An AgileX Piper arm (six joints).
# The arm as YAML. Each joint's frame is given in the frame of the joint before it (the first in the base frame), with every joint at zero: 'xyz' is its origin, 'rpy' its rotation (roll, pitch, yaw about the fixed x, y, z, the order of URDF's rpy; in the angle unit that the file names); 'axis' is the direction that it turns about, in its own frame. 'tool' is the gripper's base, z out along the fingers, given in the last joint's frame.
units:
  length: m
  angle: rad
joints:
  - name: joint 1
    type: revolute
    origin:
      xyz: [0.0, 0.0, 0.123]
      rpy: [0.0, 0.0, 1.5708]
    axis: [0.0, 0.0, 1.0]
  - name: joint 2
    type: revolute
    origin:
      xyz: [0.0, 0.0, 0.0]
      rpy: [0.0, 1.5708, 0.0]
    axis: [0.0, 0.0, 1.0]
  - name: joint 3
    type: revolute
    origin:
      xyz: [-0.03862, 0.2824, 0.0]
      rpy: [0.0, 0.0, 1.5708]
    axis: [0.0, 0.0, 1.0]
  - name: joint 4
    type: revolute
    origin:
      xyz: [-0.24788, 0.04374, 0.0]
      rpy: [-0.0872, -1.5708, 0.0]
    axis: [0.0, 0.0, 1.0]
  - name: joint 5
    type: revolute
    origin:
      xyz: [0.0, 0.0, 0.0]
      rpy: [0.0, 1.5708, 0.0]
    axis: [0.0, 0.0, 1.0]
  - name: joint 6
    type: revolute
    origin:
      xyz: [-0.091, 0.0, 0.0]
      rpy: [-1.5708, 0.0, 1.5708]
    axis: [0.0, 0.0, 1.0]
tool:
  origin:
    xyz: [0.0, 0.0, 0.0]
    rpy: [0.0, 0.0, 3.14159]
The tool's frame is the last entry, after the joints.
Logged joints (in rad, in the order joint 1, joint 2, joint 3, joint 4, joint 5, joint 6), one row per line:
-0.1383, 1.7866, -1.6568, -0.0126, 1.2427, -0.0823
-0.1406, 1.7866, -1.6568, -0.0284, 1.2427, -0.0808
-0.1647, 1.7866, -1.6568, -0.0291, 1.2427, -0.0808
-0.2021, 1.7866, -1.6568, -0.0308, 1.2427, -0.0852
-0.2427, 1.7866, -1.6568, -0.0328, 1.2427, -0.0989
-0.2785, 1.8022, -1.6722, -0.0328, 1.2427, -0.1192
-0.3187, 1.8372, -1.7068, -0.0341, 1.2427, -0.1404
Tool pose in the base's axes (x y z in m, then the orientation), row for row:
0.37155, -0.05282, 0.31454, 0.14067, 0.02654, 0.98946, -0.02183
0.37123, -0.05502, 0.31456, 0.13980, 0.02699, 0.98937, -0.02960
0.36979, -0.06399, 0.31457, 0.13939, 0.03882, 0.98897, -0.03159
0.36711, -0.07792, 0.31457, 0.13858, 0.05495, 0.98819, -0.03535
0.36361, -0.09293, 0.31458, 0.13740, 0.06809, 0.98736, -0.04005
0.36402, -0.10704, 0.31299, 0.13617, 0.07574, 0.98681, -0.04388
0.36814, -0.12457, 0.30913, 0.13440, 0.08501, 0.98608, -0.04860
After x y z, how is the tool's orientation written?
As a quaternion, w x y z.
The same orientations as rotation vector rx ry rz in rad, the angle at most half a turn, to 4 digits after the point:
0.0766, 2.8576, -0.0630
0.0780, 2.8587, -0.0855
0.1122, 2.8582, -0.0913
0.1589, 2.8573, -0.1022
0.1970, 2.8568, -0.1159
0.2193, 2.8572, -0.1270
0.2464, 2.8579, -0.1409

